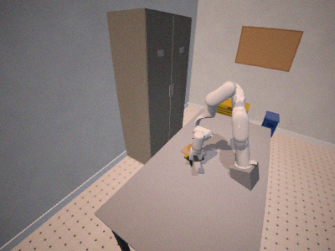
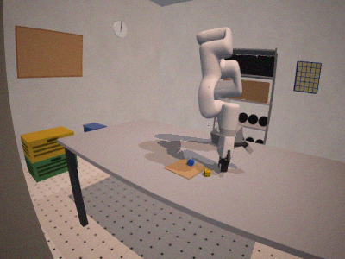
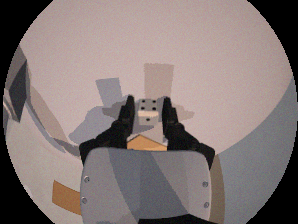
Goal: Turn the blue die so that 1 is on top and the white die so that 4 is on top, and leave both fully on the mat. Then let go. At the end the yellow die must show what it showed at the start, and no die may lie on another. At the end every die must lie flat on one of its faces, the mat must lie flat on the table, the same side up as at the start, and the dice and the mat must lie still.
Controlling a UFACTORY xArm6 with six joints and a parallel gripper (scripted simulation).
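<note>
Now: the white die 1 cm below my hand. From my hand the other things lie so: blue die: 14 cm to the right, 6 cm ahead, 1 cm below; yellow die: 9 cm ahead, 4 cm to the right, 1 cm below; tan mat: 14 cm to the right, 9 cm ahead, 2 cm below.
</note>
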